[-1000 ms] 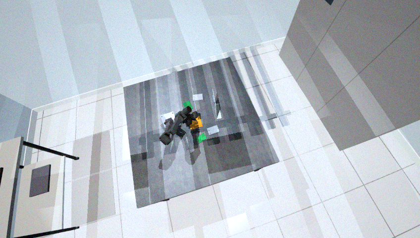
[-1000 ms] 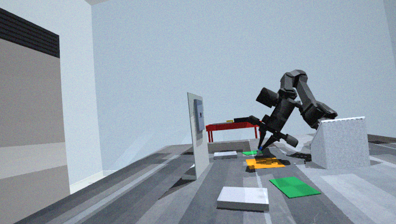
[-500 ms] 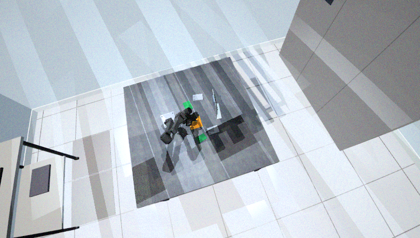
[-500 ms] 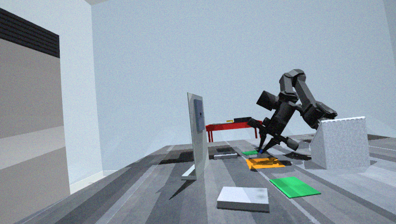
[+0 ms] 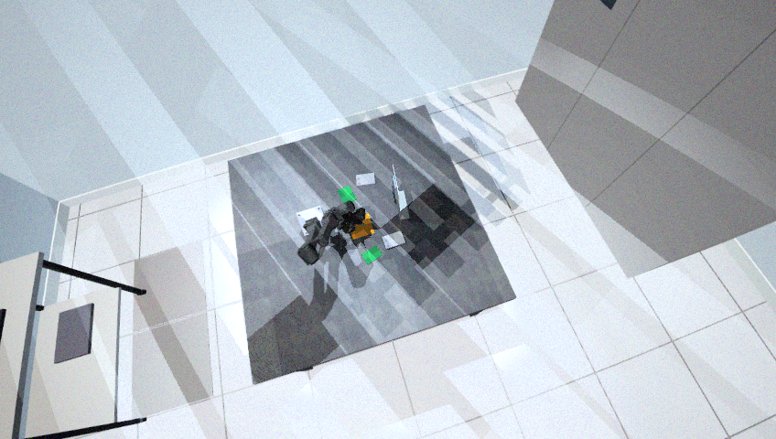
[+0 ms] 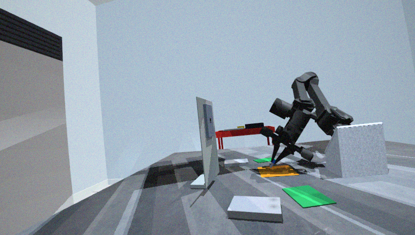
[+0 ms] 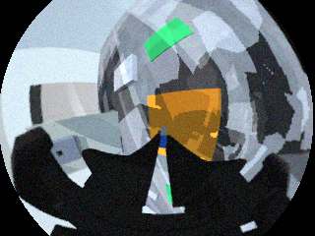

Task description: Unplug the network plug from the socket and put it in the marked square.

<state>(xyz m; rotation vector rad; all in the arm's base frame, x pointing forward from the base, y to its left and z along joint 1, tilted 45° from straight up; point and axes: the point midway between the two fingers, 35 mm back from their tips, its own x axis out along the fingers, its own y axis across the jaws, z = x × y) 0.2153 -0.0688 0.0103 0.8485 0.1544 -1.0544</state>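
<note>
The orange square is 1 cm behind my gripper tip and 3 cm below it. From my gripper tip the other things lie so: upright grey panel 23 cm ahead, 3 cm to the left, 10 cm above; then blue plug right at my gripper tip.
</note>
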